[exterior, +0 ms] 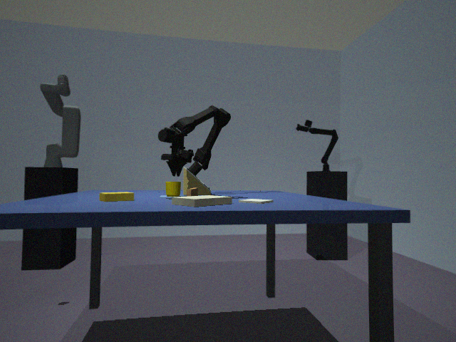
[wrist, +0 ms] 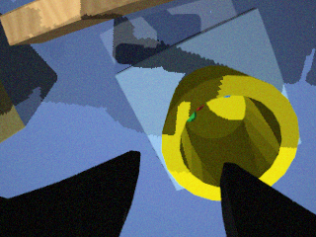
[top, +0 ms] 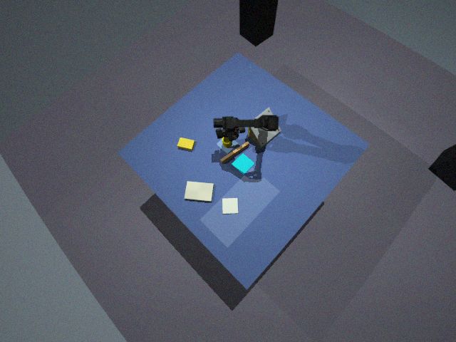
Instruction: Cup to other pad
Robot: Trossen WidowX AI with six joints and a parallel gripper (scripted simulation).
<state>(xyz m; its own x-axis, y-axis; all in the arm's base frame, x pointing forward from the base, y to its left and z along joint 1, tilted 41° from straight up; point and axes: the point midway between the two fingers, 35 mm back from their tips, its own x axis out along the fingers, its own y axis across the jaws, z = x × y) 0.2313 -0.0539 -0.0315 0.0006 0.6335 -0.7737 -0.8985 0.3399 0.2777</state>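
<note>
My gripper tip is now 60 mm above the yellow cup, 20 mm short of it and 10 mm to the left of it. The rest, counted from my gripper tip: orange stick 90 mm below, 80 mm to the left, 30 mm ahead; light blue pad 110 mm below, 20 mm ahead, 10 mm to the right; cyan pad 180 mm to the left, 110 mm below, 40 mm ahead.
</note>
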